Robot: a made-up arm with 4 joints.
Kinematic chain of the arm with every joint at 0, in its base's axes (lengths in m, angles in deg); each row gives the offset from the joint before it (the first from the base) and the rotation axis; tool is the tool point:
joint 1: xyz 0 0 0.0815 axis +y
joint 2: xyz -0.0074 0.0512 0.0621 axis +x
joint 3: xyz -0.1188 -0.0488 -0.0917 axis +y
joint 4: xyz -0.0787 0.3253 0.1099 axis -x
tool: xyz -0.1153 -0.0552 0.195
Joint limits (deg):
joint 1: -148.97..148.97
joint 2: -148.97..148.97
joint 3: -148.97..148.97
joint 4: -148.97..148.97
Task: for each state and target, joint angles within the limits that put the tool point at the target. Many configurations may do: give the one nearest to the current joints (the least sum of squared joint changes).
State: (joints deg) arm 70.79 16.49 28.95 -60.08
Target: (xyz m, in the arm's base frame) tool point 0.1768 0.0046 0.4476
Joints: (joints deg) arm 67.47 46.30 10.27 -25.63
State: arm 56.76 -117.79 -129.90 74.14
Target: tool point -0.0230 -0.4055 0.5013
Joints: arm 72.56 -141.01 -96.65 30.73
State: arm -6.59 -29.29 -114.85 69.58
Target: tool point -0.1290 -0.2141 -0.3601
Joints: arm -0.69 -65.73 -145.74 36.66
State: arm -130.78 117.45 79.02 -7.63
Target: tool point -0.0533 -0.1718 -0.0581
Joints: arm -147.23 100.50 56.54 -33.28
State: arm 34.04 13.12 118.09 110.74
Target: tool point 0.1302 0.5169 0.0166
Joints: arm 41.50 3.17 127.09 83.23
